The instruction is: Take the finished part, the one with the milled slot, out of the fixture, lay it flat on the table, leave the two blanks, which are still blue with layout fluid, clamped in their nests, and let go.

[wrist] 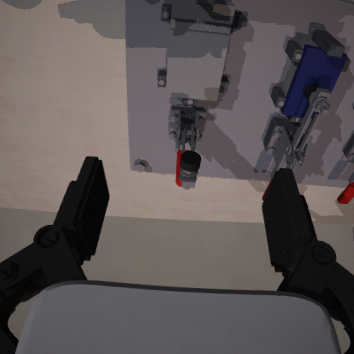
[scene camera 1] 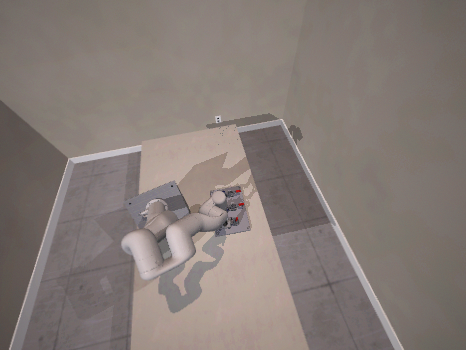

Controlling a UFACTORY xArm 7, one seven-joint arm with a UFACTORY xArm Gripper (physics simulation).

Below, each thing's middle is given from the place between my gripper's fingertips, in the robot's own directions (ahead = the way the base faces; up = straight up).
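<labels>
Toggle clamp (wrist: 280, 132): my hand is 120 mm above it, 100 mm short of it and 100 mm to the right of it. Fixture plate (scene camera 1: 240, 212), measured from my hand: 100 mm to the left, 70 mm ahead, 160 mm below.
</labels>
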